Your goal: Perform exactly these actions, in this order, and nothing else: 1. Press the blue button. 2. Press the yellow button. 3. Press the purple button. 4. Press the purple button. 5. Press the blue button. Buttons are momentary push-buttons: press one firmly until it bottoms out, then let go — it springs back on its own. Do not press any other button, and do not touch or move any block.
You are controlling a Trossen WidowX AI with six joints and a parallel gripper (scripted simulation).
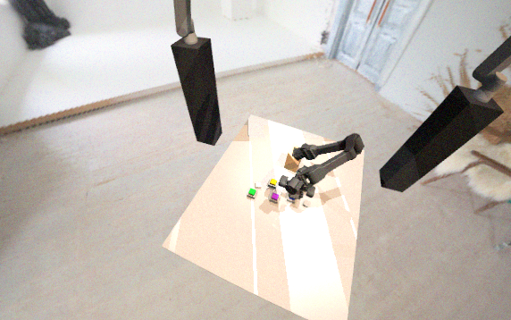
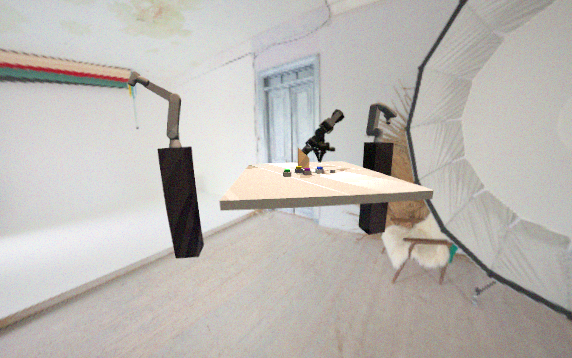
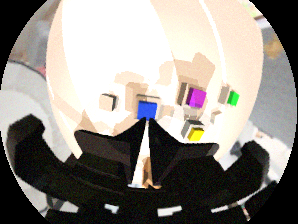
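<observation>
Right now the blue button is 3 cm below my gripper tip. From my gripper tip the other things lie so: small grey block 1 cm ahead, 9 cm to the left, 6 cm below; yellow button 6 cm behind, 12 cm to the right, 3 cm below; purple button 3 cm ahead, 9 cm to the right, 3 cm below.
</observation>
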